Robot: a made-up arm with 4 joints. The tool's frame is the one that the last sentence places.
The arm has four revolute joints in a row. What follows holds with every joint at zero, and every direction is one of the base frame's. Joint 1 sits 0.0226 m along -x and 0.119 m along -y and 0.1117 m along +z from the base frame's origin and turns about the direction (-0.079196, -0.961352, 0.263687). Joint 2 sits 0.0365 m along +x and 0.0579 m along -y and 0.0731 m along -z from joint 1 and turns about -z. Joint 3 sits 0.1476 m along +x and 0.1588 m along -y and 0.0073 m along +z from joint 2 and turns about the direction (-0.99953, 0.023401, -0.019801). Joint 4 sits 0.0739 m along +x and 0.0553 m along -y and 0.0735 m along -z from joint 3 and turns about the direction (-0.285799, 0.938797, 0.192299). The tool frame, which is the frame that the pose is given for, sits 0.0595 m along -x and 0.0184 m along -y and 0.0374 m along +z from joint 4; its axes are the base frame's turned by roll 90, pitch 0 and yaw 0 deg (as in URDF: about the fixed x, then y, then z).
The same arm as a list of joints. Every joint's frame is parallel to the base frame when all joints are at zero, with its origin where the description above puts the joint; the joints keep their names.
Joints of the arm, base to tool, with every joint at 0 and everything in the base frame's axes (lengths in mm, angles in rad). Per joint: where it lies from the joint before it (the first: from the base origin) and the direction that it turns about. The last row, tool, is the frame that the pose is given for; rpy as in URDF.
joint 1: axis -0.079196 -0.961352 0.263687 offset -22.6 -119.0 111.7
joint 2: axis -z offset 36.5 -57.9 -73.1
joint 3: axis -0.99953 0.023401 -0.019801 offset 147.6 -158.8 7.3
joint 4: axis -0.285799 0.938797 0.192299 offset 73.9 -55.3 -73.5
tool: offset -59.5 -18.4 37.4 rpy 1.5708 0.0000 0.0000

